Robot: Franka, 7 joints.
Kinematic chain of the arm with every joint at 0, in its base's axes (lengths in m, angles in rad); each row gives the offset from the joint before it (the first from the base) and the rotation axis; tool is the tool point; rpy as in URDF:
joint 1: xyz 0 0 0.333 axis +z
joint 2: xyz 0 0 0 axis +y
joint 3: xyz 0 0 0.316 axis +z
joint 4: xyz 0.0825 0 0 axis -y
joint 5: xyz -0.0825 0 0.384 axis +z
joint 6: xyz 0 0 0 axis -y
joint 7: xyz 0.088 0 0 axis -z
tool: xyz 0 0 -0.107 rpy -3.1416 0 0
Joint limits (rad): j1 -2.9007..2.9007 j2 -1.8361..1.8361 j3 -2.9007..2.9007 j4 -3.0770..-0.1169 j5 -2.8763..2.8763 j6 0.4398..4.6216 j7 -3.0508..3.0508
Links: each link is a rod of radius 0.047 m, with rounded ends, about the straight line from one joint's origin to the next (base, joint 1, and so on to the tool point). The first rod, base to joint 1, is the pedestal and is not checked.
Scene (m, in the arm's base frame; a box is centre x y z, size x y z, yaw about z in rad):
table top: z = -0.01
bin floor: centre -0.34 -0.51 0 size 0.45 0.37 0.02 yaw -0.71
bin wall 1: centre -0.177 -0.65 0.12 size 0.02 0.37 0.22 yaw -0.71
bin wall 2: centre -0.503 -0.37 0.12 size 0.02 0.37 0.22 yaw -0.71
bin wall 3: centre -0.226 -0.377 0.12 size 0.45 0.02 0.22 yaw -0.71
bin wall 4: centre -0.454 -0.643 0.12 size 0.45 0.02 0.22 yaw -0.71
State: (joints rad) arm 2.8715 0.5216 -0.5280 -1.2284 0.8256 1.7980 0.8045
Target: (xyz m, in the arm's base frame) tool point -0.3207 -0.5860 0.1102
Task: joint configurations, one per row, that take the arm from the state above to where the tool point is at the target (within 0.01 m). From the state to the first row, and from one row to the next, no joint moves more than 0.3 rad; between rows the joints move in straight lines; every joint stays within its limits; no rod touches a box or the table.
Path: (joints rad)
1: 2.5988 0.3943 -0.8086 -1.2835 0.8081 1.8266 0.8045
2: 2.3261 0.2670 -1.0893 -1.3386 0.7906 1.8552 0.8045
3: 2.0535 0.1397 -1.3699 -1.3937 0.7731 1.8837 0.8045
4: 1.7808 0.0123 -1.6506 -1.4488 0.7556 1.9123 0.8045
5: 1.5081 -0.1150 -1.9312 -1.5039 0.7381 1.9409 0.8045
6: 1.2354 -0.2423 -2.2118 -1.5590 0.7206 1.9695 0.8045
7: 0.9627 -0.3696 -2.4925 -1.6141 0.7031 1.9980 0.8045
8: 0.6900 -0.4969 -2.7731 -1.6692 0.6856 2.0266 0.8045
9: 0.7139 -0.7103 -2.7929 -1.6183 0.6927 2.0927 0.8045
10: 0.7378 -0.9238 -2.8128 -1.5673 0.6997 2.1587 0.8045

